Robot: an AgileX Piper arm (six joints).
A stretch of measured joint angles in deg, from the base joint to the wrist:
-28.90, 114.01, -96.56, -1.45, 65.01, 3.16
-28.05, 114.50, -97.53, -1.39, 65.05, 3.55
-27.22, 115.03, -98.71, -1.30, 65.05, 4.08
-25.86, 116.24, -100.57, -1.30, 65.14, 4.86
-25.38, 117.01, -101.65, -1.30, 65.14, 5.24
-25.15, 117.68, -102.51, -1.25, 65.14, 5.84
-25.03, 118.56, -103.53, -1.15, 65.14, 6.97
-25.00, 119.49, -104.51, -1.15, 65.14, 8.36
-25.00, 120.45, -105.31, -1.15, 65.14, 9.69
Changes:
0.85, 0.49, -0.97, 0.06, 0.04, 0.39
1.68, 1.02, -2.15, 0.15, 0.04, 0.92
3.04, 2.23, -4.01, 0.15, 0.13, 1.70
3.52, 3.00, -5.09, 0.15, 0.13, 2.08
3.75, 3.67, -5.95, 0.20, 0.13, 2.68
3.87, 4.55, -6.97, 0.30, 0.13, 3.81
3.90, 5.48, -7.95, 0.30, 0.13, 5.20
3.90, 6.44, -8.75, 0.30, 0.13, 6.53

